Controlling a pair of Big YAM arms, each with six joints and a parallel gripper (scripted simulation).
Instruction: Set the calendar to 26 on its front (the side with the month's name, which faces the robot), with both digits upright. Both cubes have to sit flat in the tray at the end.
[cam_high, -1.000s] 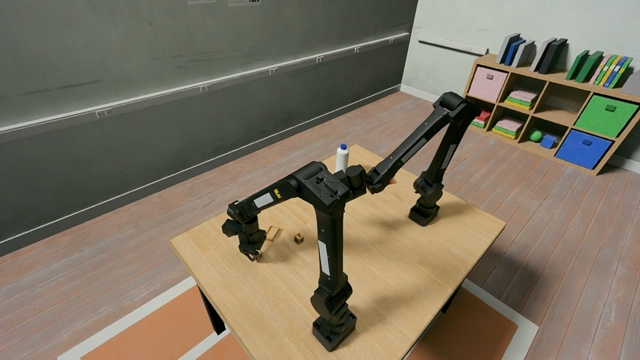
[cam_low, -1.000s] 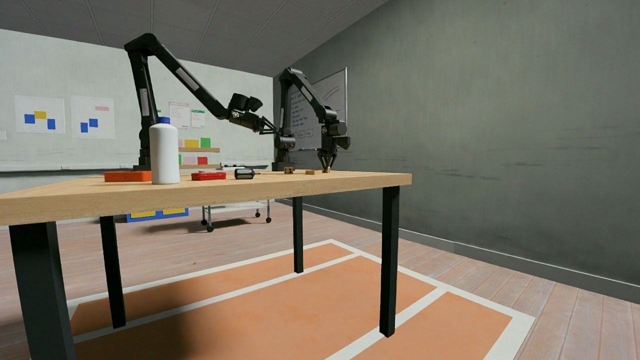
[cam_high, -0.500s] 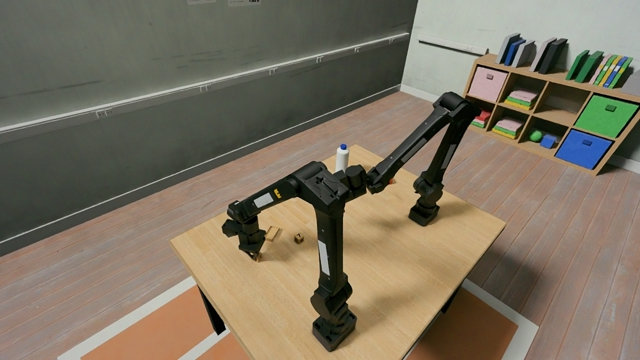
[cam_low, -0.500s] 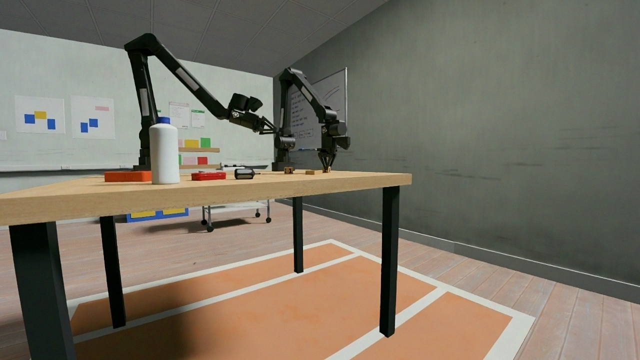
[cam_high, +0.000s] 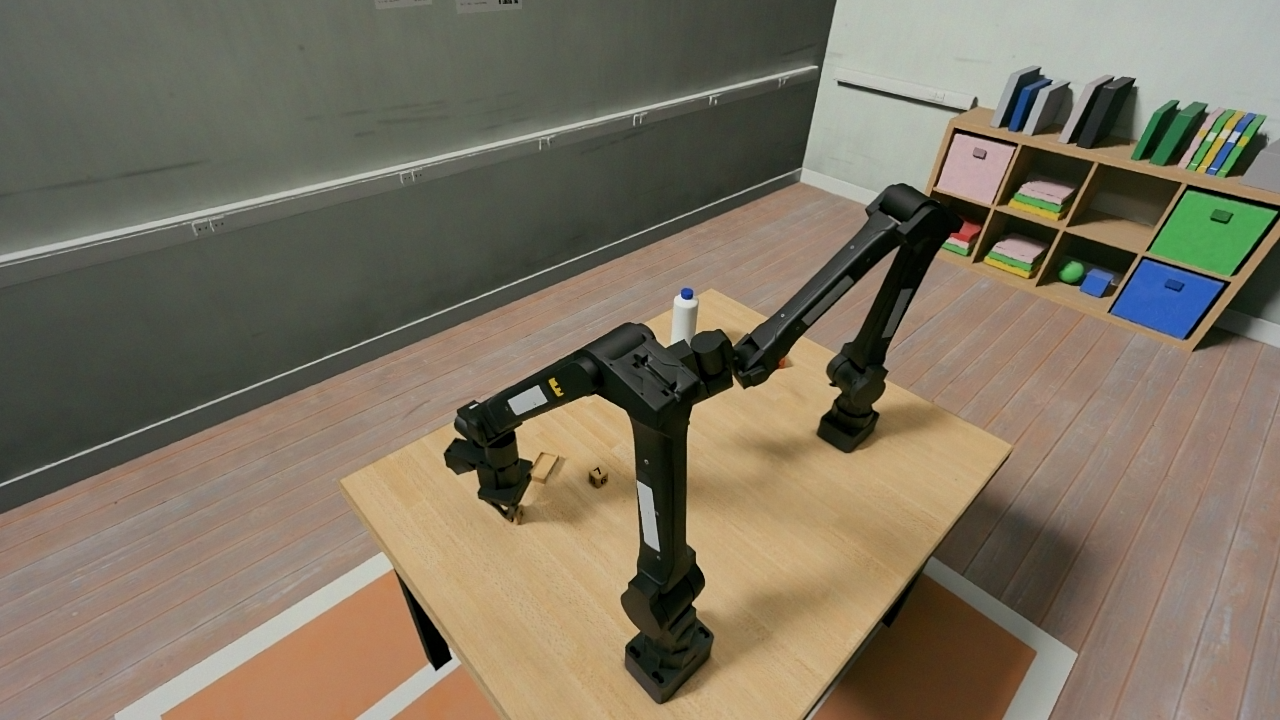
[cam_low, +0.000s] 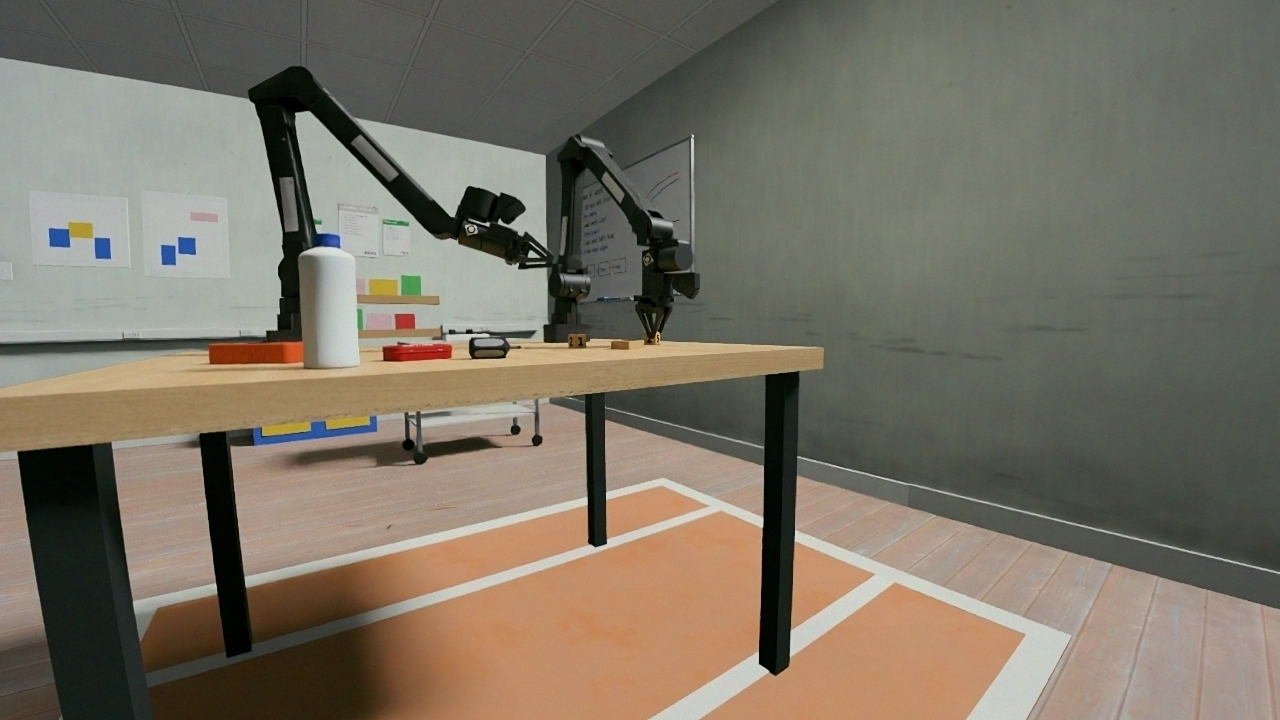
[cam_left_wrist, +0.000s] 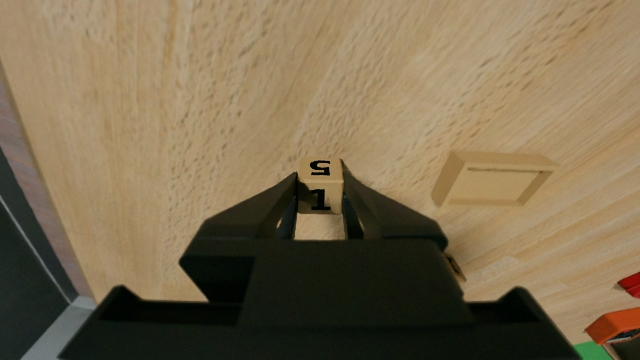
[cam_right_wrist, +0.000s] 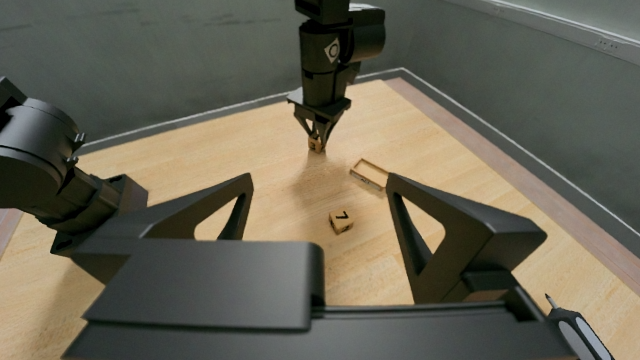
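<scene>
My left gripper is now 4 cm short of the wooden tray, 12 cm to the left of it and 2 cm above it. From my left hand the other things lie so: black device (10 cm ahead, 45 cm to the right, 1 cm below); then white bottle (8 cm ahead, 68 cm to the right, 6 cm above).
</scene>
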